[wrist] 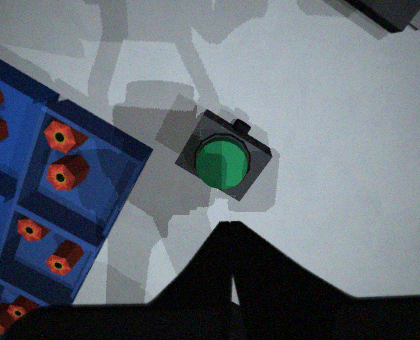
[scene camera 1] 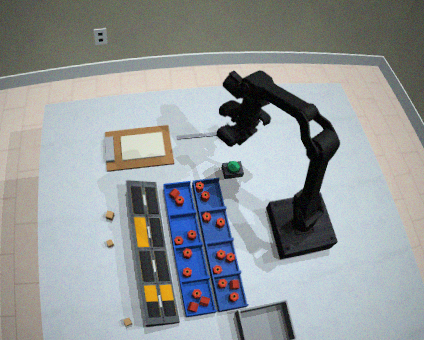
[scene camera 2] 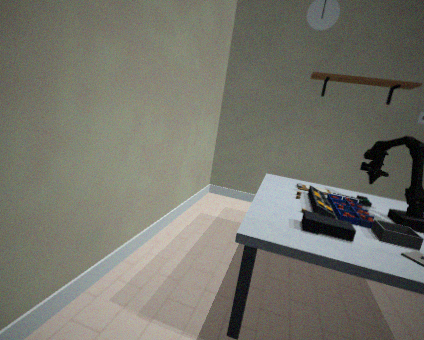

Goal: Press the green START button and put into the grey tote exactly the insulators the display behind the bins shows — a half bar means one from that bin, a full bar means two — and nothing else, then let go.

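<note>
The green START button [scene camera 1: 234, 167] [wrist: 222, 162] stands on a dark box. My gripper [scene camera 1: 231, 140] [scene camera 2: 372, 181] [wrist: 229, 231] is shut and empty, raised above the table near the button. The display [scene camera 1: 174, 312] shows a full orange bar in the left cell of the second row from the far end and half bars in both cells of the nearest row; its other cells are dark. Two blue bin rows [scene camera 1: 216, 246] hold red insulators in every compartment; some pieces show a hexagonal end with a dark hole, others look blocky. The grey tote [scene camera 1: 289, 320] [scene camera 2: 397, 239] is beyond the bins' near end, partly cut off in scene camera 1.
A clipboard [scene camera 1: 112, 165] with paper and a thin metal bar [scene camera 1: 195, 136] lie at the far side. Small tan cubes [scene camera 1: 110, 215] [scene camera 1: 110, 243] [scene camera 1: 127, 322] lie left of the display. A long black box [scene camera 2: 327, 226] stands near the table edge in scene camera 2.
</note>
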